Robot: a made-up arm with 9 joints. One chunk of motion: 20 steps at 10 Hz.
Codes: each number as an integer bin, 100 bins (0 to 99) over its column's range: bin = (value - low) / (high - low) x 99, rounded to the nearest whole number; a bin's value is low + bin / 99 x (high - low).
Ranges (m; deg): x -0.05..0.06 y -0.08..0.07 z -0.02..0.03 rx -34..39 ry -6..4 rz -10..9
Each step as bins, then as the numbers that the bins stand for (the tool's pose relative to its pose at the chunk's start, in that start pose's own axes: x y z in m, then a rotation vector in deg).
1 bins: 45 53 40 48 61 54
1 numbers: 0.0000 0.0003 0.0002 1.39 0.16 0.36
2 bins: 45 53 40 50 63 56
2 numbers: 0.0000 0.0003 0.0002 2.87 0.36 0.75
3 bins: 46 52 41 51 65 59
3 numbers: 0.0011 -0.0012 0.0007 3.61 0.57 1.32
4 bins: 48 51 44 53 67 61
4 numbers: 0.0033 -0.0027 0.0022 5.08 0.77 1.71
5 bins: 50 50 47 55 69 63
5 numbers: 0.0056 -0.0042 0.0037 6.56 0.97 2.09
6 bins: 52 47 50 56 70 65
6 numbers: 0.0078 -0.0088 0.0053 7.29 1.07 2.47
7 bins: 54 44 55 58 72 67
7 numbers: 0.0100 -0.0133 0.0078 8.77 1.27 2.86
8 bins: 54 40 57 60 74 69
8 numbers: 0.0100 -0.0194 0.0088 10.24 1.47 3.24
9 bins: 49 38 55 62 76 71
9 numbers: 0.0044 -0.0224 0.0078 11.72 1.68 3.63
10 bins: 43 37 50 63 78 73
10 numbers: -0.0022 -0.0239 0.0053 12.45 1.88 4.01
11 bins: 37 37 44 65 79 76
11 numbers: -0.0089 -0.0239 0.0022 13.93 1.98 4.59
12 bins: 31 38 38 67 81 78
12 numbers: -0.0156 -0.0224 -0.0008 15.40 2.18 4.97
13 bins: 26 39 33 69 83 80
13 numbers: -0.0211 -0.0209 -0.0033 16.88 2.38 5.35
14 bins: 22 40 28 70 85 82
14 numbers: -0.0256 -0.0194 -0.0059 17.62 2.59 5.74
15 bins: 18 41 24 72 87 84
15 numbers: -0.0300 -0.0179 -0.0079 19.09 2.79 6.12
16 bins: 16 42 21 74 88 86
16 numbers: -0.0322 -0.0164 -0.0094 20.57 2.89 6.51
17 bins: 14 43 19 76 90 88
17 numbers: -0.0344 -0.0148 -0.0104 22.04 3.09 6.89
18 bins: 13 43 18 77 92 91
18 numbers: -0.0356 -0.0148 -0.0109 22.78 3.29 7.46
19 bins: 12 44 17 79 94 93
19 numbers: -0.0367 -0.0133 -0.0114 24.25 3.49 7.85
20 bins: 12 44 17 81 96 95
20 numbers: -0.0367 -0.0133 -0.0114 25.73 3.70 8.23
